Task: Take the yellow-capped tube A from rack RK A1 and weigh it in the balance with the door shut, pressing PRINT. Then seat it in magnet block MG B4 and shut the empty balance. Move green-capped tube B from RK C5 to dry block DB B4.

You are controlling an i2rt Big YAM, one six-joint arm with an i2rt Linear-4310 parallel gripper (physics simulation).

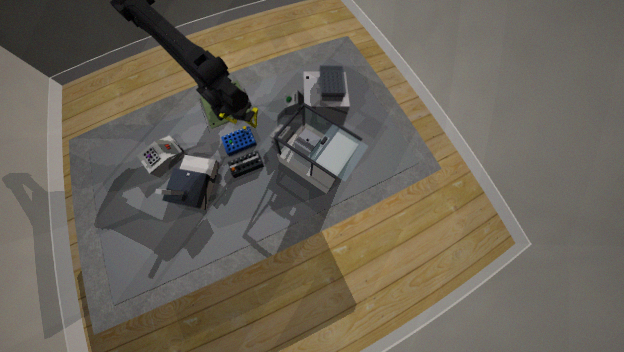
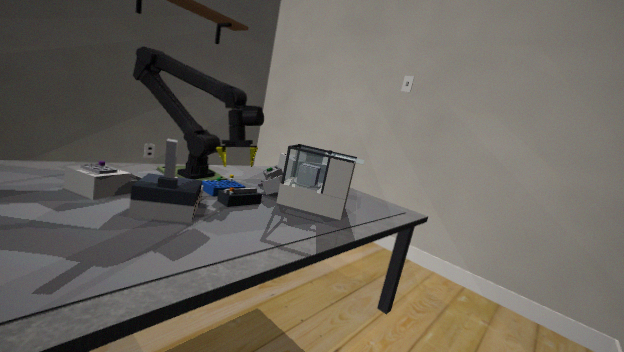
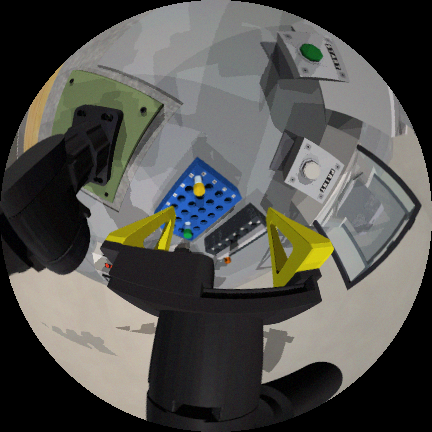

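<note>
My gripper (image 1: pixel 245 123) (image 2: pixel 238 165) (image 3: pixel 219 211) is open and empty, above the blue rack (image 1: pixel 239 148) (image 2: pixel 223 190) (image 3: pixel 176 226). The yellow-capped tube A (image 1: pixel 244 128) (image 2: pixel 231 176) (image 3: pixel 199 188) stands upright at the rack's far edge. The green-capped tube B (image 1: pixel 230 142) (image 2: pixel 219 178) (image 3: pixel 188 233) stands in the rack's other end. The black block (image 1: pixel 245 170) (image 2: pixel 240 199) (image 3: pixel 212 241), apparently the magnet block, lies beside the rack. The balance (image 1: pixel 305 172) (image 2: pixel 310 200) has its glass panel (image 1: pixel 342 152) slid aside, leaving it open. The PRINT button (image 3: pixel 311 170) is beside it. Slot labels are too small to read.
A dark grey block (image 1: pixel 332 80) sits on a white unit (image 1: pixel 312 92) behind the balance. A green START button (image 1: pixel 289 99) (image 3: pixel 311 52) is nearby. A navy-topped box (image 1: pixel 186 184) (image 2: pixel 165 191) with an upright post and a keypad box (image 1: pixel 159 157) (image 2: pixel 95 181) stand on the other side.
</note>
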